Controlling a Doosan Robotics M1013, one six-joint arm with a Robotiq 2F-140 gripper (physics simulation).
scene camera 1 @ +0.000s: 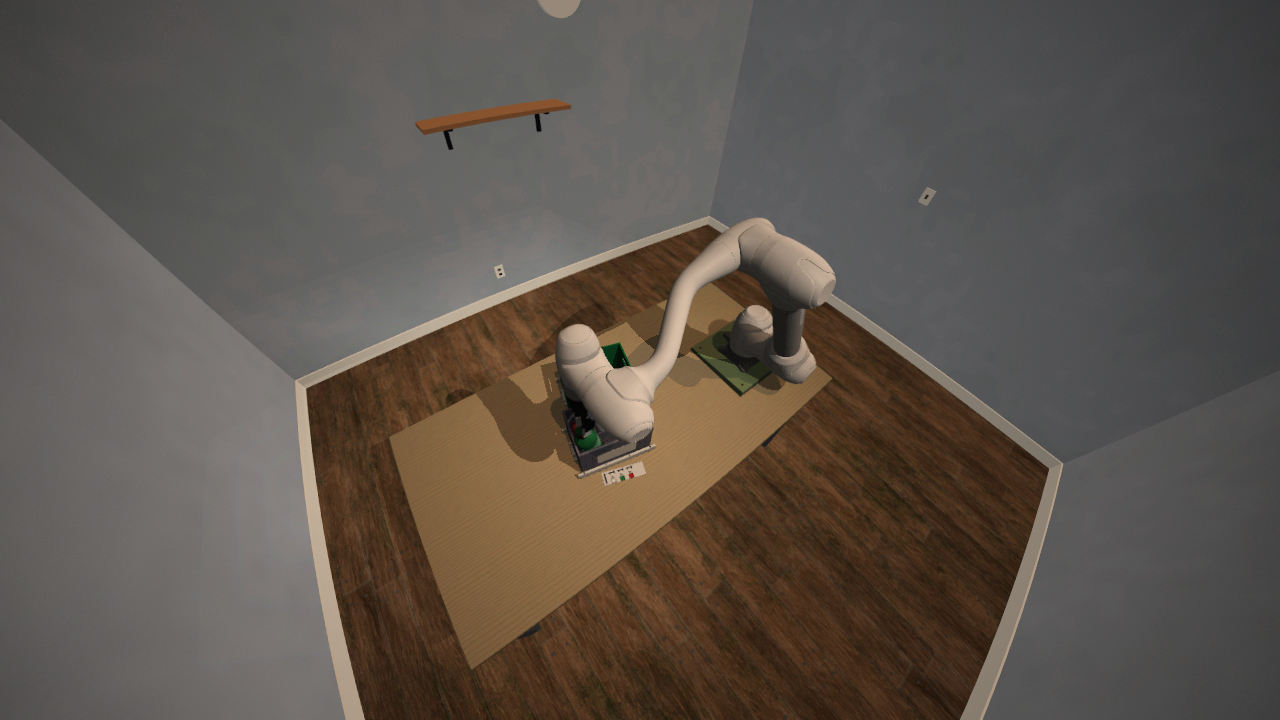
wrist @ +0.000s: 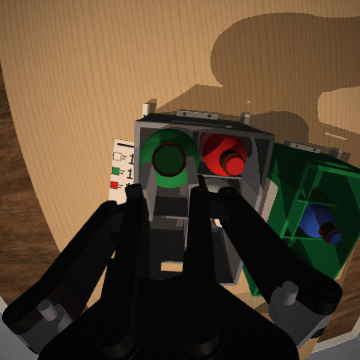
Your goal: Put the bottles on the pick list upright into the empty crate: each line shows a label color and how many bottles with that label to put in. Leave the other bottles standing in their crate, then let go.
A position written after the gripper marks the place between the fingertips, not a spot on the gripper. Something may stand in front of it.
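Note:
Visible: a pick list (wrist: 121,175); a green bottle (wrist: 167,148); a blue bottle (wrist: 317,220); the gripper (wrist: 170,171).

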